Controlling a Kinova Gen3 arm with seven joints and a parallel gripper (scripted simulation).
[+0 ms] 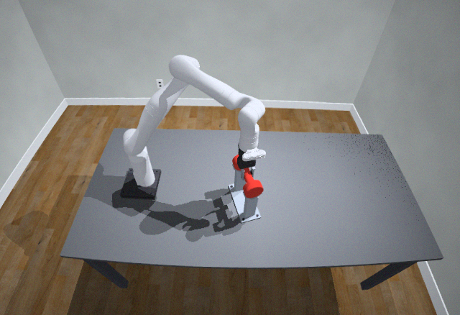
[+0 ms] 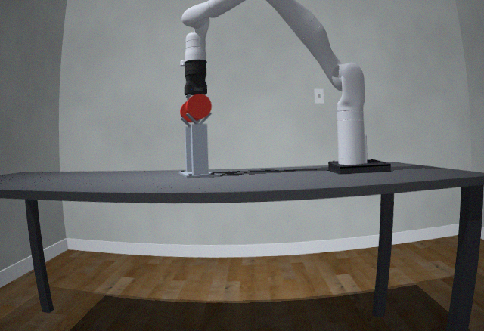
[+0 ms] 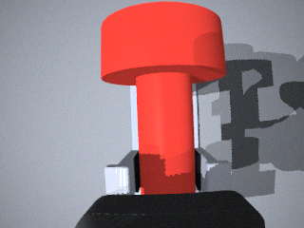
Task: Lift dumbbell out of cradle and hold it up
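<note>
My gripper is now 130 mm above the grey cradle. Also, from my hand: red dumbbell right at my hand.
</note>
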